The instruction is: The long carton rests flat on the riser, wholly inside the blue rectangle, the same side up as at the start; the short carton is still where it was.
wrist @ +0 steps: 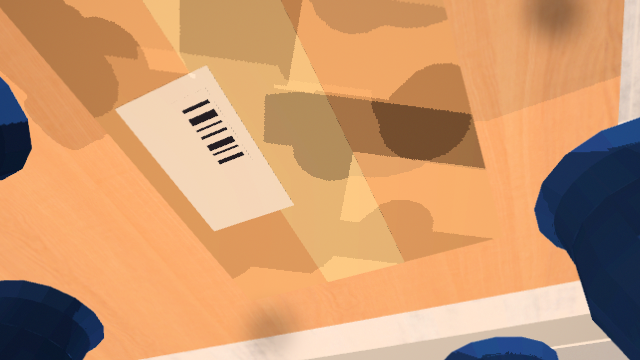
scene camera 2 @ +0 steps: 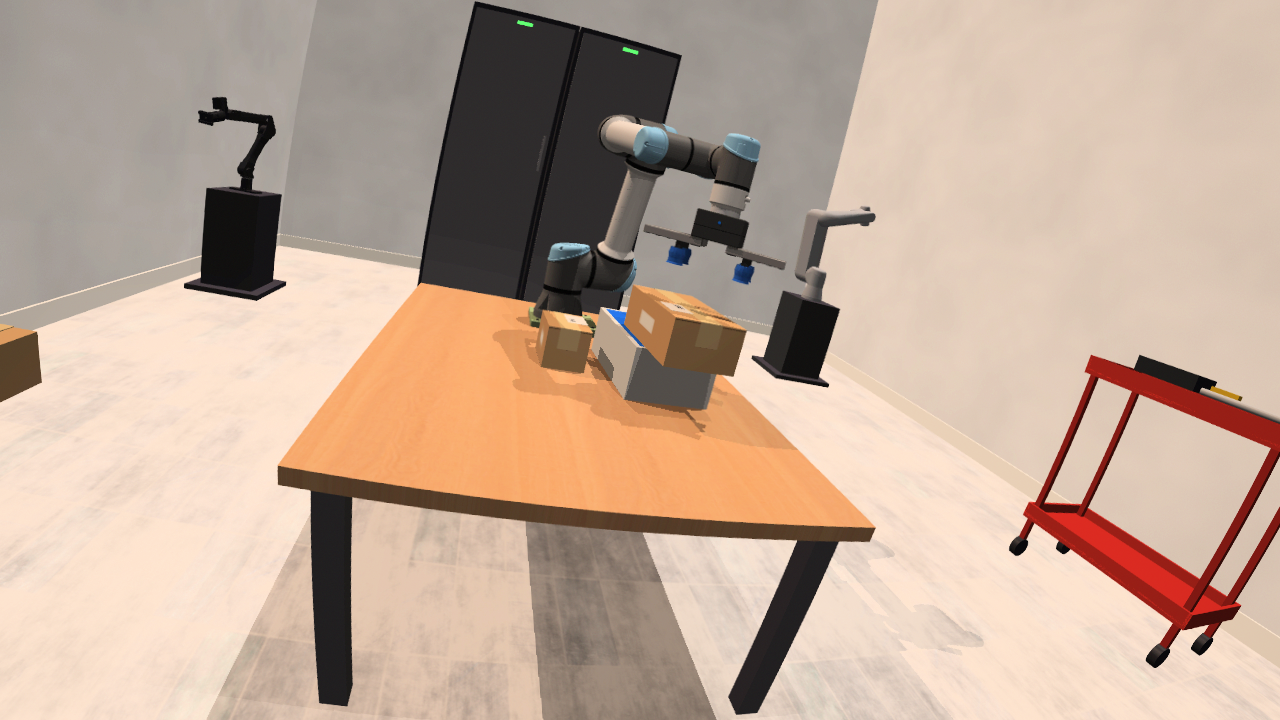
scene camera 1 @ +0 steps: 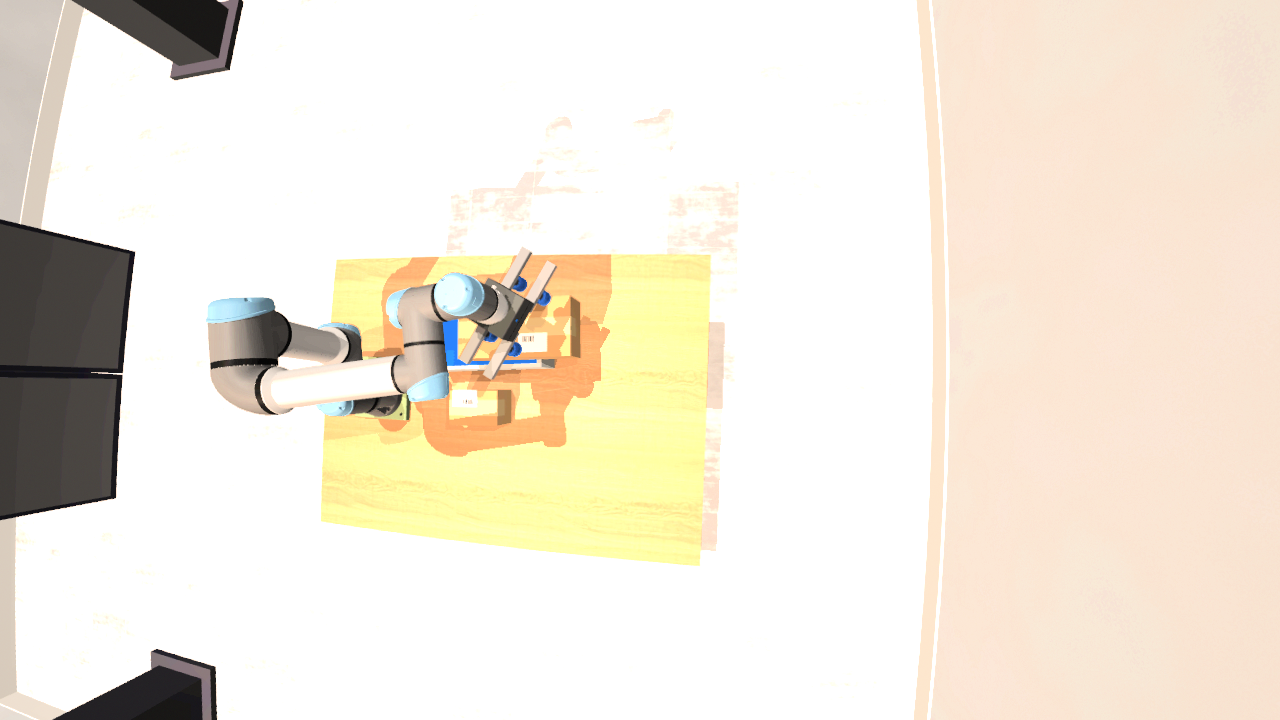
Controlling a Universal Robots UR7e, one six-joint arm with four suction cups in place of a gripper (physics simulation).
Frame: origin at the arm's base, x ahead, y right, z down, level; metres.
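Seen in the pictures: hand, tool point: (wrist: 279,269) (scene camera 2: 709,271).
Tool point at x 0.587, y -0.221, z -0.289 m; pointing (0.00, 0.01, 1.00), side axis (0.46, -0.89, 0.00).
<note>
Pixels of each thing's middle, then the offset from my tool point to it. Level surfaces: height alone.
- long carton, body centre: (scene camera 2: 679,326) (scene camera 1: 520,330) dy +0.016, dx -0.050, dz +0.138 m
- riser, body centre: (scene camera 2: 649,354) (scene camera 1: 491,336) dy +0.026, dx -0.189, dz +0.248 m
- blue rectangle, body centre: (scene camera 2: 655,331) (scene camera 1: 481,334) dy +0.026, dx -0.189, dz +0.188 m
- short carton, body centre: (scene camera 2: 562,340) (scene camera 1: 481,406) dy +0.241, dx -0.214, dz +0.258 m
- wooden table, surface height: dz +0.308 m
The long carton (scene camera 1: 558,324) (scene camera 2: 707,344) (wrist: 370,200), brown with a barcode label, lies on the riser (scene camera 1: 501,367) (scene camera 2: 675,385), label side up. Its right end in camera 1 sticks out past the riser's end. The blue rectangle (scene camera 1: 450,342) (scene camera 2: 619,318) shows at the carton's left end and along its lower side in camera 1. The short carton (scene camera 1: 478,414) (scene camera 2: 565,349) stands on the table beside the riser. My gripper (scene camera 1: 515,317) (scene camera 2: 711,264) is open, its blue cups above the long carton and apart from it. Its arms cover part of the carton in camera 1.
The wooden table (scene camera 1: 617,465) (scene camera 2: 465,402) bears everything. The arm's base stands at the table's back. Two dark cabinets (scene camera 2: 501,152) stand behind. Two other small arms stand on black pedestals (scene camera 2: 239,237) (scene camera 2: 796,335). A red cart (scene camera 2: 1163,394) stands at the right.
</note>
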